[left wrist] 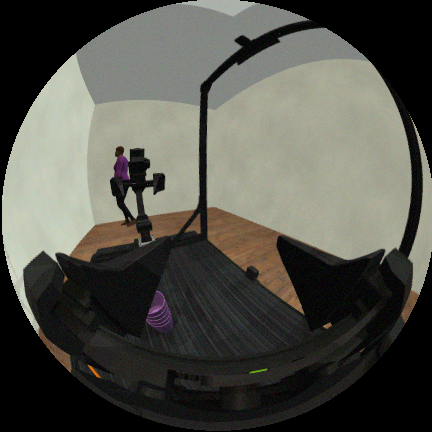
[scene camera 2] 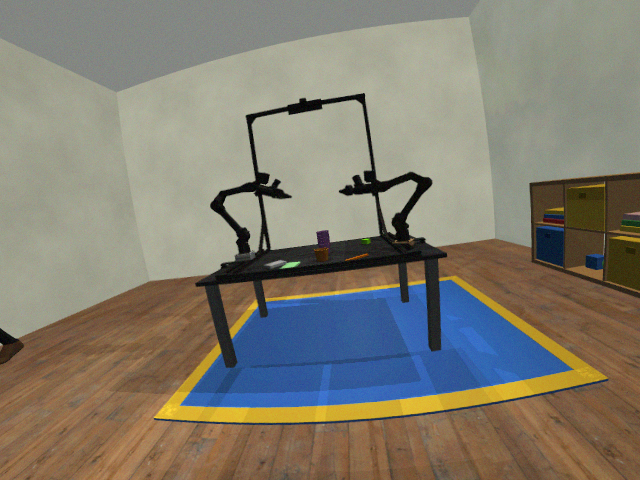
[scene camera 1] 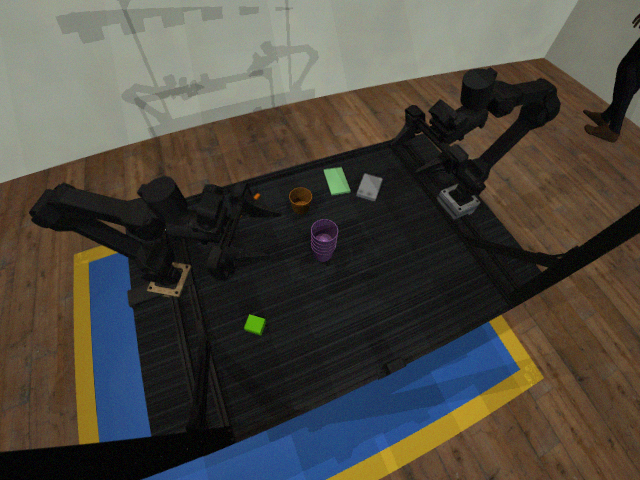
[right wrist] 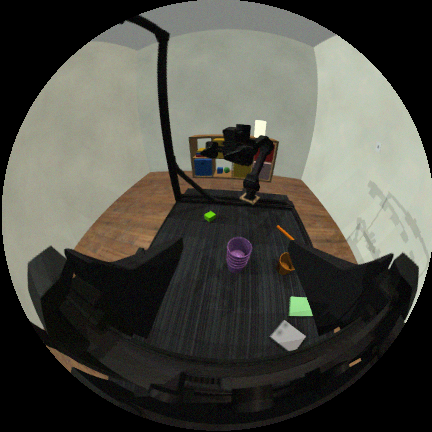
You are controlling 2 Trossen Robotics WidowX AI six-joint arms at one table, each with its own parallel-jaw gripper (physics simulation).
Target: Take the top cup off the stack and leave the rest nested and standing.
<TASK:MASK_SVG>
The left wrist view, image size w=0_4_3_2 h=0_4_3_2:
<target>left gripper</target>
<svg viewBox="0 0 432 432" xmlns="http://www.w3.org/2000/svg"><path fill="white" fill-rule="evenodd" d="M23 268L25 297L45 337L74 358L136 384L137 389L130 391L72 366L70 373L131 413L198 430L237 430L276 423L311 410L342 392L383 355L405 322L400 314L412 285L412 262L395 247L380 264L384 248L343 259L278 235L276 247L310 331L328 322L331 326L268 351L198 356L165 351L125 338L126 333L141 336L170 253L169 235L102 263L55 252L56 262L42 250ZM174 378L200 381L203 386L219 386L219 391L186 389L186 386L174 384ZM295 373L281 378L281 381L259 386L261 381L291 372ZM363 349L357 359L340 367L337 366L336 362Z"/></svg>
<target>right gripper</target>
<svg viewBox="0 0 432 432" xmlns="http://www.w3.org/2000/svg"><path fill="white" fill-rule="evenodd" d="M165 175L162 172L153 173L153 179L145 180L145 169L149 168L150 160L143 156L131 157L130 179L122 180L121 176L111 177L109 180L111 193L113 196L119 196L124 199L123 187L131 186L132 190L153 186L153 194L156 194L156 192L164 189Z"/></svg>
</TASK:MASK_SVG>
